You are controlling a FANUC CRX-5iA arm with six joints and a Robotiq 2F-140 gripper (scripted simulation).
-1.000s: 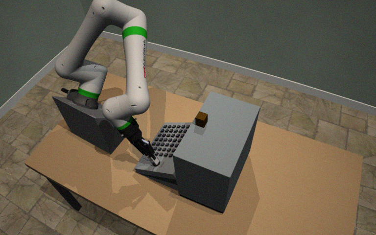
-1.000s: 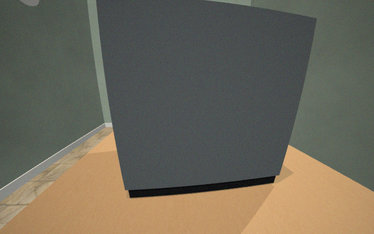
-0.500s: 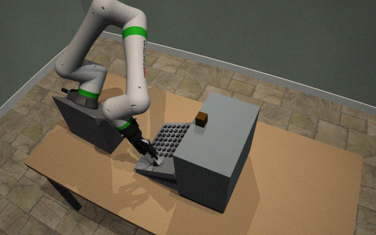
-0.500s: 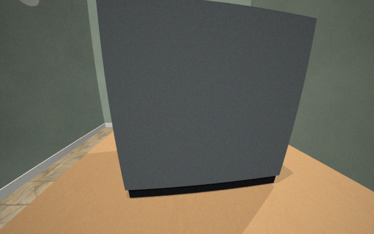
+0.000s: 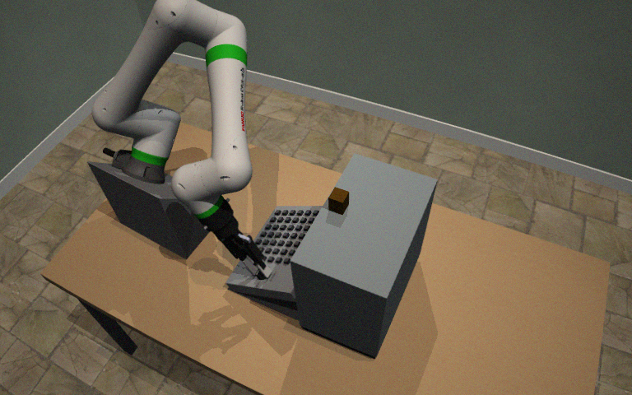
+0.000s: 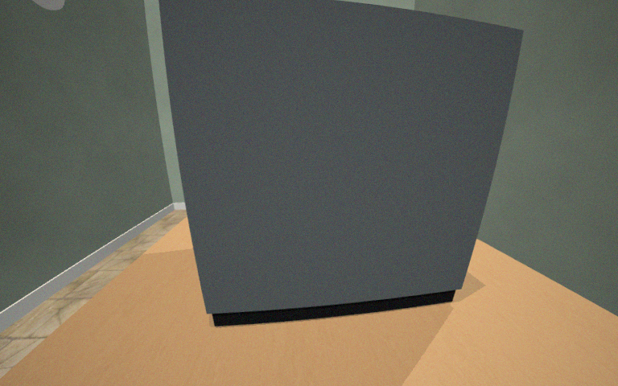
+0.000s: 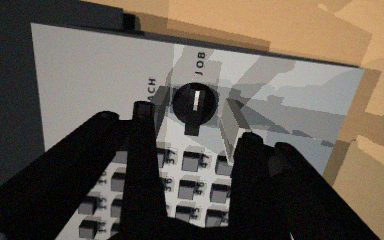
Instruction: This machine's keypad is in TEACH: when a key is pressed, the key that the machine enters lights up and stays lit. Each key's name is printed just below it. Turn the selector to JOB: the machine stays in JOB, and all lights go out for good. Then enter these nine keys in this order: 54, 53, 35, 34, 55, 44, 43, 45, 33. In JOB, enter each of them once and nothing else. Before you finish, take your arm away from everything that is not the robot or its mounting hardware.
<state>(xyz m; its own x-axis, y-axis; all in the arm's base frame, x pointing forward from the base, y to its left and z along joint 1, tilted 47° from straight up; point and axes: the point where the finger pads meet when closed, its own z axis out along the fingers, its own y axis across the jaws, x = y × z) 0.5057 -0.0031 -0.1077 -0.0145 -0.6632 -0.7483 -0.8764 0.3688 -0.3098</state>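
My hand is 2 cm above the selector knob, 1 cm to the left of it and 1 cm short of it. Round my hand: sloped keypad 11 cm to the left, 7 cm below, 3 cm ahead.
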